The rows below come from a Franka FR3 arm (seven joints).
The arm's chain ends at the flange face. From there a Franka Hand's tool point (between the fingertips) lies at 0.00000 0.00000 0.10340 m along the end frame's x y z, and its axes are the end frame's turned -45 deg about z.
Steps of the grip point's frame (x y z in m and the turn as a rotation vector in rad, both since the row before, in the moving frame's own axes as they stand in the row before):
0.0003, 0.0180, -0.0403, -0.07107, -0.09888, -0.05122
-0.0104, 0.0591, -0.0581, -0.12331, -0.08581, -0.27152
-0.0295, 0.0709, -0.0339, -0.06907, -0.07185, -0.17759
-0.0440, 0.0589, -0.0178, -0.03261, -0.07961, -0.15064
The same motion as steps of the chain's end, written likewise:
0.0146, 0.0001, -0.0395, -0.12017, -0.01966, -0.05122
0.0297, 0.0345, -0.0569, -0.14787, 0.02652, -0.27152
0.0286, 0.0607, -0.0334, -0.09965, -0.00197, -0.17759
0.0133, 0.0643, -0.0174, -0.07935, -0.03323, -0.15064

